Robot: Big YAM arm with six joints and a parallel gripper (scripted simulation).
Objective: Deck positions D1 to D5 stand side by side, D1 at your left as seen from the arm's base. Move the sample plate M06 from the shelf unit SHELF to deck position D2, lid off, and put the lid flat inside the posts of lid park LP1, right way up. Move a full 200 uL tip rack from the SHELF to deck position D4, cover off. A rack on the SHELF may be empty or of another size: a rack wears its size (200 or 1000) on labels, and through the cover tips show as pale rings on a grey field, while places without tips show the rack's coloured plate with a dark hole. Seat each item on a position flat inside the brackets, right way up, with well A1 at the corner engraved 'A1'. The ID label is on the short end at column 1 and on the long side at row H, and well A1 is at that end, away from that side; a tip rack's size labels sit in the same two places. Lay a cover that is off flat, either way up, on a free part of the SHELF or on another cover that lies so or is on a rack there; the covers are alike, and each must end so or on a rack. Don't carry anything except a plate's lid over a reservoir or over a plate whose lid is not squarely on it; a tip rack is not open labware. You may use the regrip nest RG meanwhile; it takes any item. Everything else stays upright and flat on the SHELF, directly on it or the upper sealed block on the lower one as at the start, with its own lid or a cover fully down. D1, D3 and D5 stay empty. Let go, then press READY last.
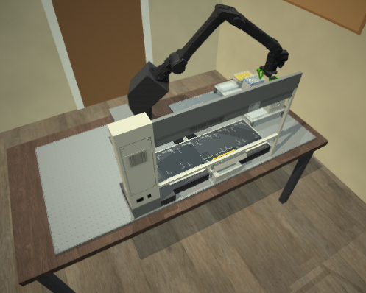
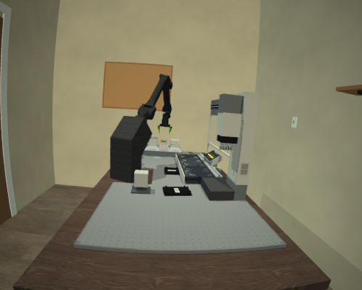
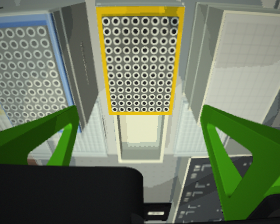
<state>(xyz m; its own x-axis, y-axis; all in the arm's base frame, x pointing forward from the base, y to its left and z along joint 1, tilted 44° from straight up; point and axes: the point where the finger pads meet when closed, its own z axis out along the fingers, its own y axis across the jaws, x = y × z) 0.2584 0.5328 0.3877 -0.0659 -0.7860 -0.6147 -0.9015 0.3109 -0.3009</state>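
Now: hand 100 mm above the yellow-framed tip rack and 10 mm short of it. From my hand the other things lie so: shelf unit: 140 mm below, 60 mm to the right, 60 mm behind; cream item: 130 mm to the right, 130 mm below, 10 mm behind; shelf label: 230 mm to the right, 200 mm below, 70 mm behind.
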